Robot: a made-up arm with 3 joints. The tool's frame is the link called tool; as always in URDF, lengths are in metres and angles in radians. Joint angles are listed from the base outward. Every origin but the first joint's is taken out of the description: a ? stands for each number. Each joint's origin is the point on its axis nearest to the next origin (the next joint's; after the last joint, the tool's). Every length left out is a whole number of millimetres.
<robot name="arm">
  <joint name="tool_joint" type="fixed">
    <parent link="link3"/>
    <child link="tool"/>
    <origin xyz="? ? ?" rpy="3.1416 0 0"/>
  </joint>
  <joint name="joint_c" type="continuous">
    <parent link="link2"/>
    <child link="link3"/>
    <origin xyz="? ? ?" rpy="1.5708 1.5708 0"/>
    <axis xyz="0 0 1"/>
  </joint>
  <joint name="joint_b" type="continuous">
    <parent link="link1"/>
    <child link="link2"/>
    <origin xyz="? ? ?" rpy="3.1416 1.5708 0"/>
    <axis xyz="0 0 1"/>
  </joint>
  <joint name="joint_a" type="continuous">
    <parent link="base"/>
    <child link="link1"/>
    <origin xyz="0 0.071 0.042" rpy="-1.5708 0 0"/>
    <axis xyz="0 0 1"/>
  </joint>
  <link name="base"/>
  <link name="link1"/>
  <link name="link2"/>
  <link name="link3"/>
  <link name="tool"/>
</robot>
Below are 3 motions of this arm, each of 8 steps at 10 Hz.
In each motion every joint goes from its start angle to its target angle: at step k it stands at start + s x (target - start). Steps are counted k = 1, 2, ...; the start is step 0. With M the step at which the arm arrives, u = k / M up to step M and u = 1 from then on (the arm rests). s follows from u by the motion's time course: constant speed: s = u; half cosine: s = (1 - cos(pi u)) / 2; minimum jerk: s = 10 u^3 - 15 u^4 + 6 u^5.
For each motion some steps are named. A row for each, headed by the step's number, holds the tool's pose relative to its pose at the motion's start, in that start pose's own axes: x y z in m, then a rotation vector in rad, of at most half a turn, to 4 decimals.
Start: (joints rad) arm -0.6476 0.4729 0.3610
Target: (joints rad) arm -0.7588 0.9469 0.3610
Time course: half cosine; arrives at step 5
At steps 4, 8:
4: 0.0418 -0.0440 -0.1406 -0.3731 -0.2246 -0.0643
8: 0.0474 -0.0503 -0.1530 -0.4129 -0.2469 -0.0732

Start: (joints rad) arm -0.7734 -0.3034 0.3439
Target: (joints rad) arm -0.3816 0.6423 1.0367
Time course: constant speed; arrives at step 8
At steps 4, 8:
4: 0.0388 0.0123 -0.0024 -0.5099 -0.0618 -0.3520
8: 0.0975 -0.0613 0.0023 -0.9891 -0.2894 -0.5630

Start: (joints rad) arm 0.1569 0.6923 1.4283
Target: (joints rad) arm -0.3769 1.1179 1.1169
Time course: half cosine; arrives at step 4
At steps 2, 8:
2: -0.0225 0.0606 -0.1597 0.1356 -0.2468 -0.0369
8: -0.0142 0.1526 -0.2976 0.1941 -0.4911 -0.1189

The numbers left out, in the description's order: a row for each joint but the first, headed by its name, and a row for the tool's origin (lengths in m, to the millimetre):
tool: -0.242 -0.041 0
joint_c: -0.109 -0.155 0
joint_b: -0.445 -0.077 0

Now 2 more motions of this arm.
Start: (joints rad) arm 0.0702 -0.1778 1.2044
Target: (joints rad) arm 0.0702 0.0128 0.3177
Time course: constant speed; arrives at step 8
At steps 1, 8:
1: 0.0005 -0.0284 -0.0081 -0.0098 -0.0217 0.1108
8: 0.0885 -0.2146 -0.0395 -0.1426 -0.1358 0.8839

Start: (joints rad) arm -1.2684 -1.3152 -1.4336
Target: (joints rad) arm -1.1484 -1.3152 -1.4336
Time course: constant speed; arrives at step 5
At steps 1, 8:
1: 0.0117 0.0035 0.0032 0.0060 0.0008 -0.0232
8: 0.0592 0.0145 0.0159 0.0301 0.0041 -0.1161

